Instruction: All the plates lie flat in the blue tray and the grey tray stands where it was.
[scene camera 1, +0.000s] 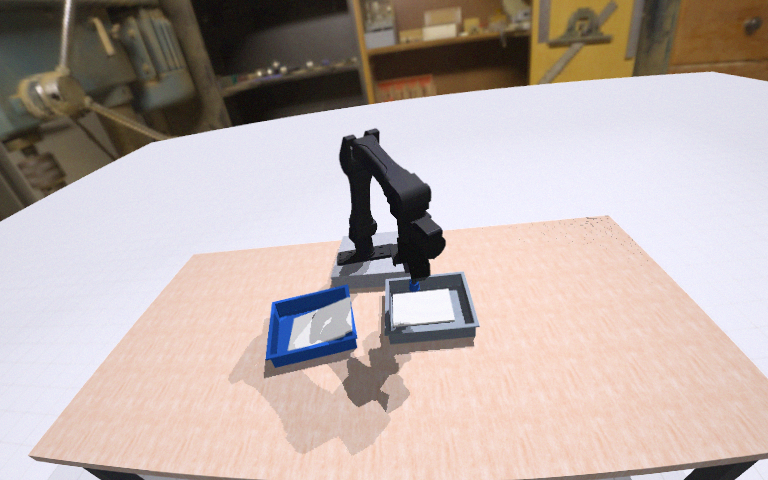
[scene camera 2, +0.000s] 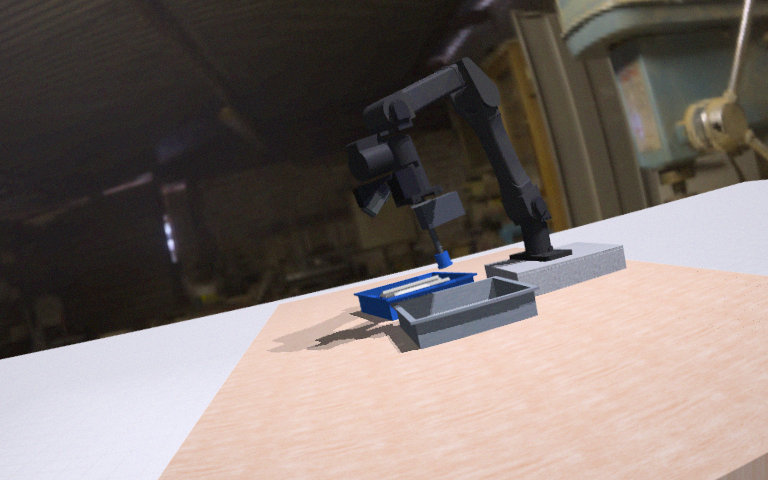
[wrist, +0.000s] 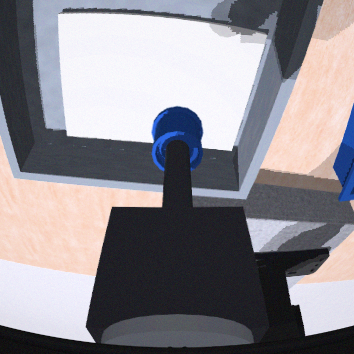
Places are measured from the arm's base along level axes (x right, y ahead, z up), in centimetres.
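Pixels of known places: hand, its tool point: (scene camera 1: 414, 288) (scene camera 2: 445, 266) (wrist: 176, 129); arm's base, origin of its link: (scene camera 1: 366, 255) (scene camera 2: 539, 256) (wrist: 261, 263).
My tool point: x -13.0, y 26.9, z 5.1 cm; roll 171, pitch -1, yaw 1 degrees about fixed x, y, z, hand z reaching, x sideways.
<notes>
For each thing: its top centre in the pictures, then the offset to it from my tool point. Level surfaces: height alone.
- grey tray, centre of its top: (wrist: 129, 86) (scene camera 2: 459, 296) (scene camera 1: 427, 300) dx -3.4, dy -0.2, dz -5.6 cm
- white plate, centre of its top: (wrist: 154, 86) (scene camera 1: 422, 306) dx -1.8, dy -2.3, dz -9.6 cm
- blue tray, centre of its top: (scene camera 2: 412, 284) (scene camera 1: 310, 318) dx +30.6, dy -0.9, dz -5.6 cm
- wooden table, height of its surface: dz -10.6 cm
My suction cup (scene camera 1: 414, 286) (scene camera 2: 444, 260) (wrist: 177, 125) carries nothing. It hangs above the rear part of the grey tray (scene camera 1: 433, 337) (scene camera 2: 481, 323) (wrist: 100, 161). A white plate (scene camera 1: 424, 308) (wrist: 150, 65) lies in that tray, apart from the cup; the near wall hides it in scene camera 2. Whether more plates lie under it I cannot tell. The blue tray (scene camera 1: 314, 355) (scene camera 2: 373, 307) (wrist: 346, 165) stands beside the grey one, on the left in scene camera 1. Pale plates (scene camera 1: 334, 321) (scene camera 2: 416, 286) lie stacked in it, partly in shadow, with their right side close against the tray's right wall and seeming raised.
The arm's base stands on a grey block (scene camera 1: 362, 278) (scene camera 2: 591, 266) (wrist: 280, 232) behind the two trays. A narrow strip of wooden table (scene camera 1: 370, 316) separates the trays. Their raised walls stand around the plates. The arm's shadow falls over the blue tray and the table in front.
</notes>
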